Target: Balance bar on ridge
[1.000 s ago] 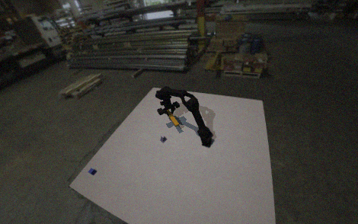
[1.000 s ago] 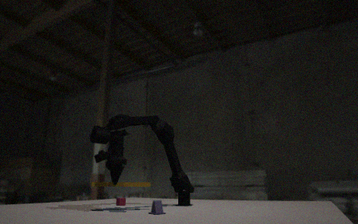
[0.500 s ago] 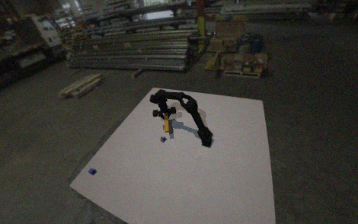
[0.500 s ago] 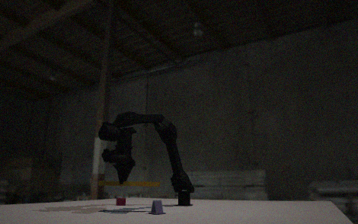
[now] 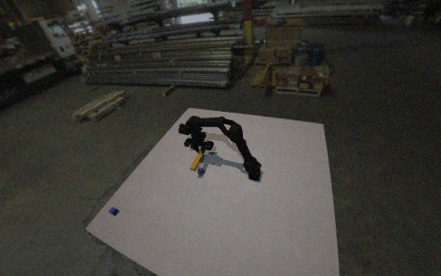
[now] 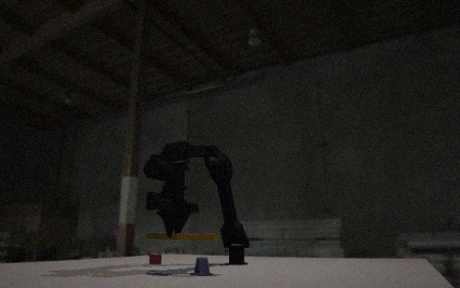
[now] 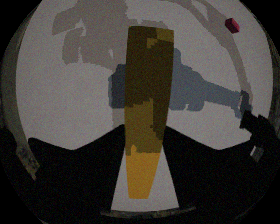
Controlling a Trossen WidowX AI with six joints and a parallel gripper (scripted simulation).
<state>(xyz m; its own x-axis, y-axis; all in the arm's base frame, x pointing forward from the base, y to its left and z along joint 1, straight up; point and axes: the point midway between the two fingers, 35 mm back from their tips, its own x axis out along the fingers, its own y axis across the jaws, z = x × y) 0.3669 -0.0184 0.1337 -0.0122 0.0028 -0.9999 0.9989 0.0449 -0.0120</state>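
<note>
Right now the yellow bar is 30 mm to the left of my gripper tip. The rest, counted from my gripper tip: small blue cube 520 mm to the left, 370 mm ahead, 80 mm below; small red cube 250 mm to the right, 220 mm behind, 80 mm below.
</note>
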